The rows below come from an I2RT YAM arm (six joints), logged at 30 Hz.
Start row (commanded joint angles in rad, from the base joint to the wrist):
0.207 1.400 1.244 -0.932 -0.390 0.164
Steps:
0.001 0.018 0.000 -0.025 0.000 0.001
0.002 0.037 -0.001 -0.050 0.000 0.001
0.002 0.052 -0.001 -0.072 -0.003 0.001
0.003 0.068 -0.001 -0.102 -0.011 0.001
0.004 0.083 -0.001 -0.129 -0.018 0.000
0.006 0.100 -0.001 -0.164 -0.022 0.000
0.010 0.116 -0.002 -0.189 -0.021 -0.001
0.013 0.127 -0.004 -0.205 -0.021 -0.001
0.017 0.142 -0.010 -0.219 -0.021 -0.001
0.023 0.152 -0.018 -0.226 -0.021 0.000
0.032 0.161 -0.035 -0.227 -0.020 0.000
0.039 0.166 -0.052 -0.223 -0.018 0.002
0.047 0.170 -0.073 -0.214 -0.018 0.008
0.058 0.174 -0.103 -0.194 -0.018 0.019
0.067 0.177 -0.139 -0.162 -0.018 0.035
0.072 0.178 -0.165 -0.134 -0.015 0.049
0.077 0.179 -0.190 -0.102 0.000 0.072
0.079 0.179 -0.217 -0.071 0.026 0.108
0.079 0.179 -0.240 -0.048 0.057 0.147
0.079 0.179 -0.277 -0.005 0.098 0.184
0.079 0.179 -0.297 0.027 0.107 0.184
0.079 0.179 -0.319 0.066 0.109 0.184
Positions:
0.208 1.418 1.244 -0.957 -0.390 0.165
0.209 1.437 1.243 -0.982 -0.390 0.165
0.209 1.452 1.243 -1.004 -0.393 0.165
0.210 1.468 1.243 -1.034 -0.401 0.165
0.211 1.483 1.243 -1.061 -0.408 0.164
0.213 1.500 1.243 -1.096 -0.412 0.164
0.217 1.516 1.242 -1.121 -0.411 0.163
0.220 1.527 1.240 -1.137 -0.411 0.163
0.224 1.542 1.234 -1.151 -0.411 0.163
0.230 1.552 1.226 -1.158 -0.411 0.164
0.239 1.561 1.209 -1.159 -0.410 0.164
0.246 1.566 1.192 -1.155 -0.408 0.166
0.254 1.570 1.171 -1.146 -0.408 0.172
0.265 1.574 1.141 -1.126 -0.408 0.183
0.274 1.577 1.105 -1.094 -0.408 0.199
0.279 1.578 1.079 -1.066 -0.405 0.213
0.284 1.579 1.054 -1.034 -0.390 0.236
0.286 1.579 1.027 -1.003 -0.364 0.272
0.286 1.579 1.004 -0.980 -0.333 0.311
0.286 1.579 0.967 -0.937 -0.292 0.348
0.286 1.579 0.947 -0.905 -0.283 0.348
0.286 1.579 0.925 -0.866 -0.281 0.348

